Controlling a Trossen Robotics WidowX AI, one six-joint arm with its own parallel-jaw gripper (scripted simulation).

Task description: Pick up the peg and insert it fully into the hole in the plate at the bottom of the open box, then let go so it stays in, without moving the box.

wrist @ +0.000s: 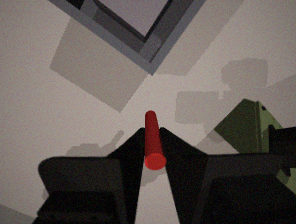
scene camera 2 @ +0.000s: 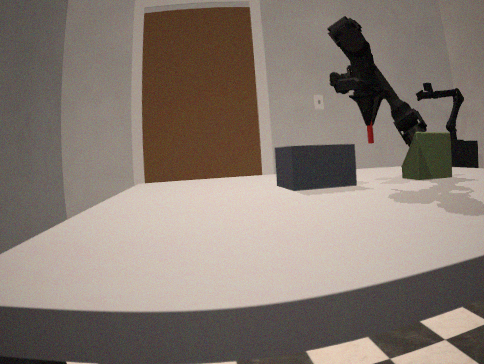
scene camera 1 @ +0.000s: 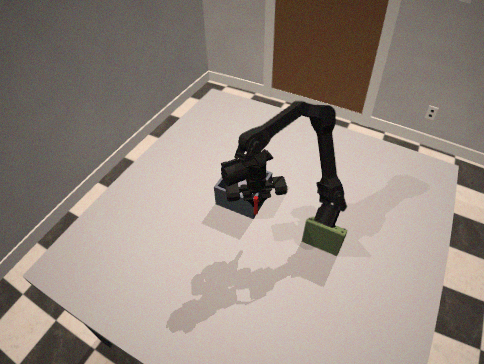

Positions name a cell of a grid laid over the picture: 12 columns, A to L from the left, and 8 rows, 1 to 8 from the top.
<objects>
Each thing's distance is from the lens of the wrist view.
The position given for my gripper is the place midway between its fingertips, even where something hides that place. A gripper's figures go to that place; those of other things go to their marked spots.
my gripper (wrist: G5): 12 cm
red peg (wrist: G6): 8 cm
</objects>
